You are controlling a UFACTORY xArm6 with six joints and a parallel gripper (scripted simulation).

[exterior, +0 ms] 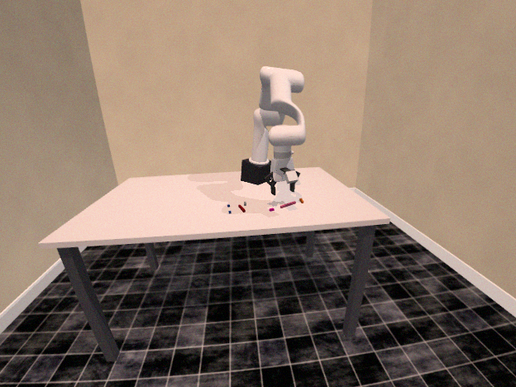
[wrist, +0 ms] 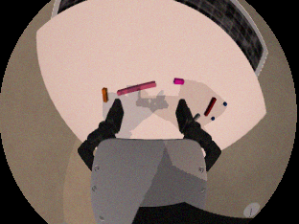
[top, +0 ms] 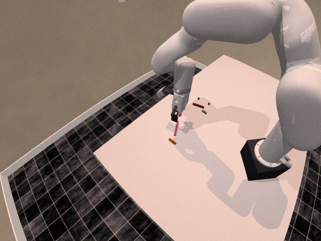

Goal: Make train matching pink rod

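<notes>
Now: the magenta rod 3 cm ahead of my hand, 5 cm to the right of it and 8 cm below it. The rest, counted from my hand: orange rod 6 cm behind, 10 cm to the left, 8 cm below; then grey rod 5 cm behind, 18 cm to the right, 8 cm below; then pink rod 2 cm behind, 3 cm to the left, 8 cm below.
</notes>
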